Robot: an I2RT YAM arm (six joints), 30 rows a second.
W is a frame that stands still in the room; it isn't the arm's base.
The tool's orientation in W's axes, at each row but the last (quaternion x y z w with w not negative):
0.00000, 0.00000, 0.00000, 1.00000
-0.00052, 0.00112, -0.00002, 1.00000
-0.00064, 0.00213, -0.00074, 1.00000
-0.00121, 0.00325, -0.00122, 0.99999
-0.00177, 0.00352, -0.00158, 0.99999
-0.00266, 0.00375, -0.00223, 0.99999
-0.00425, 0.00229, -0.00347, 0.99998
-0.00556, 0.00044, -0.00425, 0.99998
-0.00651, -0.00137, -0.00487, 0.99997
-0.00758, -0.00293, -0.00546, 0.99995
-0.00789, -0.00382, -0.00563, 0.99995
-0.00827, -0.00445, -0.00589, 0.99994
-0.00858, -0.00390, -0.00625, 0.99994
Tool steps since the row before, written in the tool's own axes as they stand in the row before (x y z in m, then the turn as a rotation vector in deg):
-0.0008, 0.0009, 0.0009, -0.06, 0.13, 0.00
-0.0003, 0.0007, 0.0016, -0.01, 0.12, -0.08
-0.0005, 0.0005, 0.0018, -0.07, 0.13, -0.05
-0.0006, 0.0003, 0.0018, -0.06, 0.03, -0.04
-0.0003, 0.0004, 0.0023, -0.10, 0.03, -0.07
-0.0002, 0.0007, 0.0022, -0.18, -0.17, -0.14
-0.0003, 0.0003, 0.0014, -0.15, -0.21, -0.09
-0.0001, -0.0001, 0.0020, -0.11, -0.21, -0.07
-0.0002, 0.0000, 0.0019, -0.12, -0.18, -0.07
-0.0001, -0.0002, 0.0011, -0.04, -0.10, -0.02
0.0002, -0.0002, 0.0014, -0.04, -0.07, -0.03
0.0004, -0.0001, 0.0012, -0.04, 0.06, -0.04
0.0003, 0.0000, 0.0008, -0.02, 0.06, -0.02
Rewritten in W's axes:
-0.0008, 0.0009, 0.0009, -0.06, 0.13, 0.00
-0.0003, 0.0007, 0.0016, -0.01, 0.12, -0.08
-0.0005, 0.0005, 0.0018, -0.07, 0.13, -0.05
-0.0006, 0.0003, 0.0018, -0.06, 0.03, -0.04
-0.0003, 0.0004, 0.0023, -0.10, 0.03, -0.07
-0.0002, 0.0007, 0.0022, -0.18, -0.17, -0.14
-0.0003, 0.0003, 0.0014, -0.15, -0.21, -0.09
-0.0001, -0.0001, 0.0020, -0.11, -0.21, -0.07
-0.0002, 0.0000, 0.0019, -0.12, -0.18, -0.07
-0.0001, -0.0002, 0.0011, -0.04, -0.10, -0.02
0.0002, -0.0002, 0.0014, -0.04, -0.07, -0.03
0.0004, -0.0001, 0.0012, -0.04, 0.06, -0.04
0.0003, 0.0000, 0.0008, -0.02, 0.06, -0.02

